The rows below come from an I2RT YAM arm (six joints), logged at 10 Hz.
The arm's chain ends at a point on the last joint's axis. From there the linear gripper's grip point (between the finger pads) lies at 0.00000 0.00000 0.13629 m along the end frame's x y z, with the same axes.
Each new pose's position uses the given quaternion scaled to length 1; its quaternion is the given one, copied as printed.
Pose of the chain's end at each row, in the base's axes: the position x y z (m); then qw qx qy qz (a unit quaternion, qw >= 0):
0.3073 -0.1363 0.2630 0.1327 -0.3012 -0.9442 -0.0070
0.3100 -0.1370 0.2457 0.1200 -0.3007 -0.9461 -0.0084
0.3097 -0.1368 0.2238 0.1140 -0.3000 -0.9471 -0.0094
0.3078 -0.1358 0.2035 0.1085 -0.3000 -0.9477 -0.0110
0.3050 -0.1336 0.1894 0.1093 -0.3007 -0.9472 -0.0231
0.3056 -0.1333 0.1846 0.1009 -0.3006 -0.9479 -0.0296
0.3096 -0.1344 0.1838 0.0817 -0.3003 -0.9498 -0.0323
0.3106 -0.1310 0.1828 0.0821 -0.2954 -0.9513 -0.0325
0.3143 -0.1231 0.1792 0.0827 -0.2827 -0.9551 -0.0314
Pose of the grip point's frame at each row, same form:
0.2737 -0.1236 0.1315 0.1327 -0.3012 -0.9442 -0.0070
0.2797 -0.1250 0.1134 0.1200 -0.3007 -0.9461 -0.0084
0.2810 -0.1251 0.0911 0.1140 -0.3000 -0.9471 -0.0094
0.2807 -0.1241 0.0705 0.1085 -0.3000 -0.9477 -0.0110
0.2787 -0.1187 0.0565 0.1093 -0.3007 -0.9472 -0.0231
0.2820 -0.1174 0.0513 0.1009 -0.3006 -0.9479 -0.0296
0.2911 -0.1194 0.0496 0.0817 -0.3003 -0.9498 -0.0323
0.2919 -0.1160 0.0486 0.0821 -0.2954 -0.9513 -0.0325
0.2952 -0.1086 0.0450 0.0827 -0.2827 -0.9551 -0.0314

